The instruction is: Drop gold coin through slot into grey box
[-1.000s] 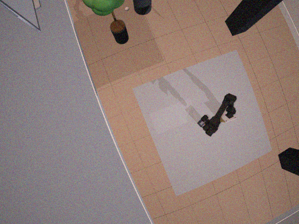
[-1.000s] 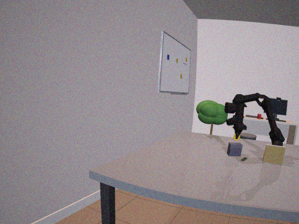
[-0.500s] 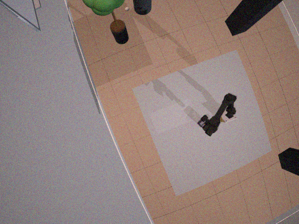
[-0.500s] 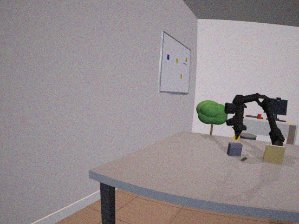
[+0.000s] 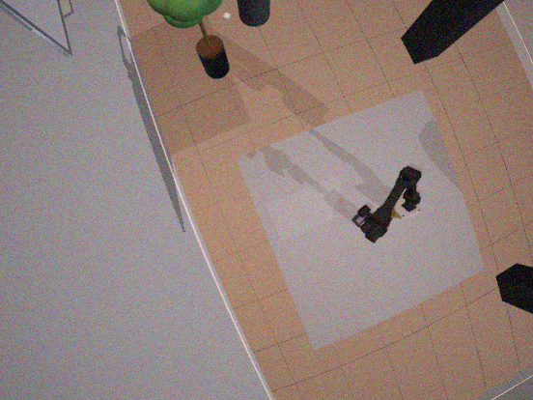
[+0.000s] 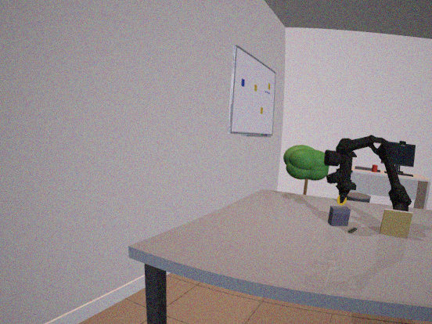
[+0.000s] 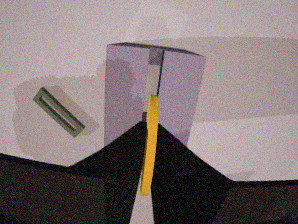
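Right now my gripper tip is 1 cm below the gold coin.
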